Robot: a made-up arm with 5 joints.
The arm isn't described. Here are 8 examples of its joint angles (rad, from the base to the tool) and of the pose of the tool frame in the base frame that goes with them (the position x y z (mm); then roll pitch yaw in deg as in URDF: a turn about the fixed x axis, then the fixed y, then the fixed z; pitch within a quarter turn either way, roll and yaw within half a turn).
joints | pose
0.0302 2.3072 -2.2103 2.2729 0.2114 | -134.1 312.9 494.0 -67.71 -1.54 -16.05
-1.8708 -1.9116 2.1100 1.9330 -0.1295 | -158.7 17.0 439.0 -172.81 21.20 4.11
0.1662 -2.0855 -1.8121 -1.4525 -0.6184 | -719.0 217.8 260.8 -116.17 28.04 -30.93
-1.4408 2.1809 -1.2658 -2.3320 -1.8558 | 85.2 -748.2 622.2 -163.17 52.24 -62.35
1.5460 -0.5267 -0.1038 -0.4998 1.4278 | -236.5 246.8 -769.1 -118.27 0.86 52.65
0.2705 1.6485 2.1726 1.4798 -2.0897 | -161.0 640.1 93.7 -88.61 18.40 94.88
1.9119 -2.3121 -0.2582 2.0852 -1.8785 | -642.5 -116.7 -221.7 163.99 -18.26 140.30
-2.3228 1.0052 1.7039 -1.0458 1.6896 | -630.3 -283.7 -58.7 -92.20 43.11 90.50
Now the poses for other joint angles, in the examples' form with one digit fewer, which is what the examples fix.
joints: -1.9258 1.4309 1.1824 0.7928 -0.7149
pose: -310 -326 650 145.9 -34.4 -102.1
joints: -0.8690 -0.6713 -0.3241 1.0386 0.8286
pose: -179 400 647 66.0 -46.3 31.8
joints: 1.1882 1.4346 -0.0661 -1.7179 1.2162
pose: -354 584 -668 148.4 -16.9 -178.2
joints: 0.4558 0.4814 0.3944 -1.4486 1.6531
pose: -340 982 141 119.3 -62.7 168.3
